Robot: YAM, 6 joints.
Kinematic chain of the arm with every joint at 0, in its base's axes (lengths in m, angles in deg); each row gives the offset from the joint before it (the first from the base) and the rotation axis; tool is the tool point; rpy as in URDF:
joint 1: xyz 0 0 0.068 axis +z
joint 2: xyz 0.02 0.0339 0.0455 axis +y
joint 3: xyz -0.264 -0.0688 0 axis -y
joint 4: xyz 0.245 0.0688 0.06 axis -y
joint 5: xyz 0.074 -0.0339 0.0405 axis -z
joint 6: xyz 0.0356 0 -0.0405 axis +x
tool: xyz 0 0 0 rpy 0 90 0
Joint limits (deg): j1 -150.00..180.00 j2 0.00..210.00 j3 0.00..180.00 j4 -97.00..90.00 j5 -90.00..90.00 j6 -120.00..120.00
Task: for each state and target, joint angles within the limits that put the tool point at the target. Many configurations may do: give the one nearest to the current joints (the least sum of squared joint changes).
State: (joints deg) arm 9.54 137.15 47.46 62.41 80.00 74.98
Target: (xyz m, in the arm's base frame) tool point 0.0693 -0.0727 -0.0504
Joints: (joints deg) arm -25.82 156.38 11.75 52.61 81.98 74.98
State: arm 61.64 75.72 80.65 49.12 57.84 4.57
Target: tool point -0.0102 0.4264 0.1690
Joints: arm 95.25 116.66 63.28 41.46 54.22 4.57
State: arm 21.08 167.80 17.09 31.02 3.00 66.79
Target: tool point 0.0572 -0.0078 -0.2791
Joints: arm 0.23 202.91 57.30 35.32 13.04 66.79
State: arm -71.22 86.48 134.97 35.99 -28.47 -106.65
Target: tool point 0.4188 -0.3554 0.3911
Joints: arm -41.94 134.39 130.66 28.86 -25.90 -106.65
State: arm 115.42 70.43 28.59 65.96 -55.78 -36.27
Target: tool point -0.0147 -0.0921 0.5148
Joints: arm 99.80 27.18 63.81 75.00 -57.91 -36.27
